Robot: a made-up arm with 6 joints.
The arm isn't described. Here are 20 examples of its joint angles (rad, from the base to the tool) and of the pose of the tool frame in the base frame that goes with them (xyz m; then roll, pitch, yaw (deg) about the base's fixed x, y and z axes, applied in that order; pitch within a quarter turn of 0, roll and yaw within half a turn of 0).
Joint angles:
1: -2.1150 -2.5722 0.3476 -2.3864 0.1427 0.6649
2: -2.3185 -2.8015 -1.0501 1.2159 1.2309 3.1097
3: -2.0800 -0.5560 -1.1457 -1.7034 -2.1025 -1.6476
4: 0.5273 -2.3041 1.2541 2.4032 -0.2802 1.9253
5: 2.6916 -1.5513 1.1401 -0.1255 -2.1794 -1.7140
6: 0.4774 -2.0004 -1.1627 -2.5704 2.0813 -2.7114
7: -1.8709 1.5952 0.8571 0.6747 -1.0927 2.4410
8: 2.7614 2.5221 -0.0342 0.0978 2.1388 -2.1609
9: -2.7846 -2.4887 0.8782 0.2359 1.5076 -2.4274
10: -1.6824 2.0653 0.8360 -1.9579 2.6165 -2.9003
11: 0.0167 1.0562 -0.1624 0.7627 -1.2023 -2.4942
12: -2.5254 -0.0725 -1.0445 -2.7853 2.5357 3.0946
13: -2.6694 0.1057 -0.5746 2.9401 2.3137 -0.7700
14: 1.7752 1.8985 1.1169 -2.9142 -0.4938 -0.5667
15: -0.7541 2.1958 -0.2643 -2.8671 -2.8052 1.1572
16: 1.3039 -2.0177 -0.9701 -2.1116 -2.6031 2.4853
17: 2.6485 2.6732 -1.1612 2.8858 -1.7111 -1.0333
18: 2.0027 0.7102 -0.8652 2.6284 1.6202 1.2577
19: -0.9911 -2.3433 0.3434 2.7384 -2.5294 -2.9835
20: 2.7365 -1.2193 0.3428 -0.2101 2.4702 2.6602
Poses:
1: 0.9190 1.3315 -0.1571 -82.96 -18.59 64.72
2: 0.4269 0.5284 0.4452 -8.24 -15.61 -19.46
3: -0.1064 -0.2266 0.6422 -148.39 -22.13 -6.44
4: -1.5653 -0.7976 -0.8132 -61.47 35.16 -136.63
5: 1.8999 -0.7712 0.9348 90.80 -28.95 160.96
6: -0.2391 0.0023 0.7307 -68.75 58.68 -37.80
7: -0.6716 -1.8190 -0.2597 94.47 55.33 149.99
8: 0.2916 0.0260 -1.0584 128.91 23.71 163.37
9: 1.5489 0.7157 -0.7020 -166.52 73.73 -103.19
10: -0.0836 -1.1969 -1.1405 -165.76 -48.76 128.37
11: 1.4028 -0.0727 -0.0157 -20.22 34.80 -127.33
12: -0.3280 -0.3850 0.5954 -165.05 -22.22 47.70
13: -0.8031 -0.5565 0.8512 35.08 7.79 18.50
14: -0.4861 1.7065 -0.6988 -157.16 17.01 108.13
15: 0.1022 0.0797 -0.8547 126.67 -20.36 -37.73
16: -0.1559 -0.3105 0.8375 -109.61 37.71 -139.06
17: 0.2569 -0.2841 0.1247 79.43 55.73 -1.83
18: -0.4263 0.6481 0.1746 -71.93 -3.06 -94.66
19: -0.8654 1.5451 0.0998 -48.81 56.55 -80.93
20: 0.9525 -0.2669 1.8799 27.42 51.04 -11.30
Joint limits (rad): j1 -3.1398..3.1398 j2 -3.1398..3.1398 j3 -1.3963..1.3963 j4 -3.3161..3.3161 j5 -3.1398..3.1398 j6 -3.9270..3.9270
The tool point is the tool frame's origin. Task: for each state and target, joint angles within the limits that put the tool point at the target. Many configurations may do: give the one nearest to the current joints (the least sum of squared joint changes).
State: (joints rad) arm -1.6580 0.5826 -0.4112 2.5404 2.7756 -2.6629
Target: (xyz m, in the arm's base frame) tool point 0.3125 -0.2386 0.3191
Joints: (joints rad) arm -0.9666 0.4839 -1.2581 2.7249 2.7756 -2.6629
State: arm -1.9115 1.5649 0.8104 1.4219 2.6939 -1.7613
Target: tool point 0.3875 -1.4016 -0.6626
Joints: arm -1.2920 1.6386 0.2961 1.4719 2.6939 -1.7613
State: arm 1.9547 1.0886 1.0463 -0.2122 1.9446 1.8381
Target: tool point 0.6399 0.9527 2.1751
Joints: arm 1.0934 0.3123 1.0597 -0.1904 1.9446 1.8381
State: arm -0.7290 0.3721 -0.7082 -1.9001 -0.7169 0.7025
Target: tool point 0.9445 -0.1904 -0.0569
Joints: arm -0.2528 0.9891 -0.4164 -1.9719 -0.7169 0.7025
